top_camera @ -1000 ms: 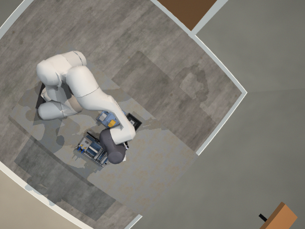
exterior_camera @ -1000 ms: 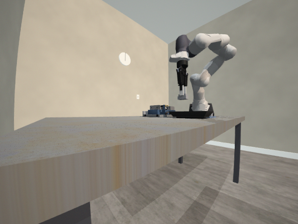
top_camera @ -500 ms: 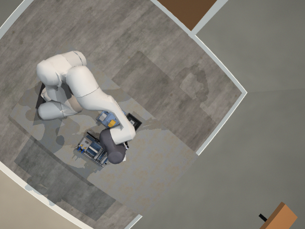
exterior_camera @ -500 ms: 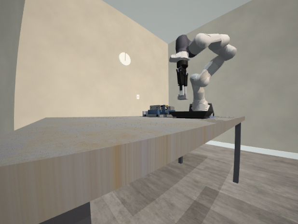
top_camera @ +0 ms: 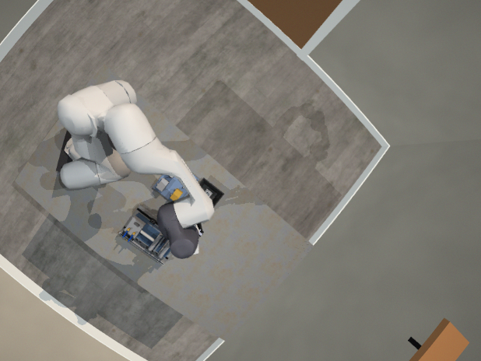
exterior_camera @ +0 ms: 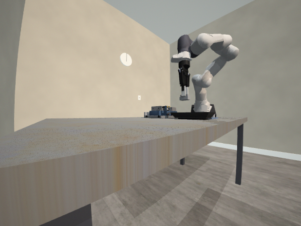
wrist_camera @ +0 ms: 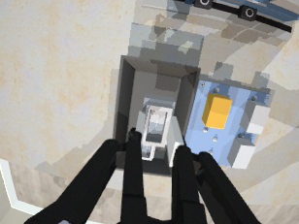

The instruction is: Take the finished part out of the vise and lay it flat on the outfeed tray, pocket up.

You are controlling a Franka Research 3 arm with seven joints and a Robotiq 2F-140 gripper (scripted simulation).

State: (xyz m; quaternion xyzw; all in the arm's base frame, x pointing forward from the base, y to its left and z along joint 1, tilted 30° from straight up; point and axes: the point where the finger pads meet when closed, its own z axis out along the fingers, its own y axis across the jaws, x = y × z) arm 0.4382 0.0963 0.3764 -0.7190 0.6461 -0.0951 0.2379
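The orange block lies 120 mm behind my hand, 10 mm to the right of it and 160 mm below it. Round my hand: blue vise (60 mm behind, 260 mm to the right, 140 mm below); blue fixture plate (170 mm behind, 20 mm to the left, 180 mm below).
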